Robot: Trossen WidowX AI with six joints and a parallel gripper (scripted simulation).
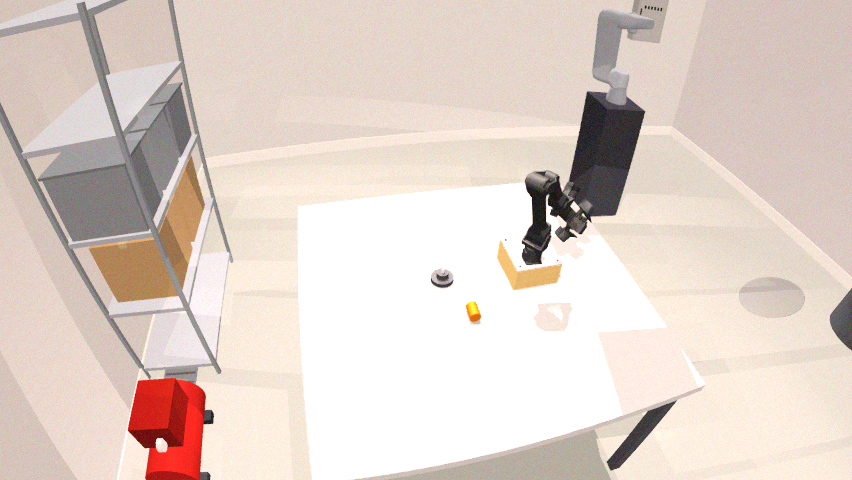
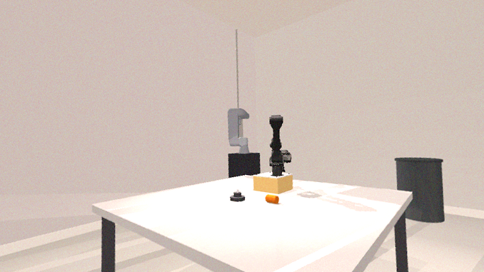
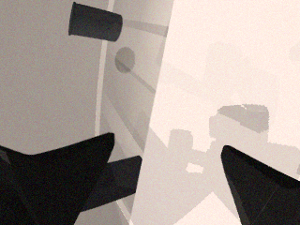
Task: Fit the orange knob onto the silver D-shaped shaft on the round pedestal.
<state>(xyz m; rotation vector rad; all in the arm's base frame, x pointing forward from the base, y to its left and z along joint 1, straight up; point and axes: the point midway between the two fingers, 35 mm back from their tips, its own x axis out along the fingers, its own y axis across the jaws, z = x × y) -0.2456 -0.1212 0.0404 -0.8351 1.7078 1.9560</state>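
My gripper tip is 59 cm short of the dark round pedestal, 9 cm to the right of it and 9 cm above it. Also, from my gripper tip: orange knob (52 cm ahead, 29 cm to the left, 10 cm below).
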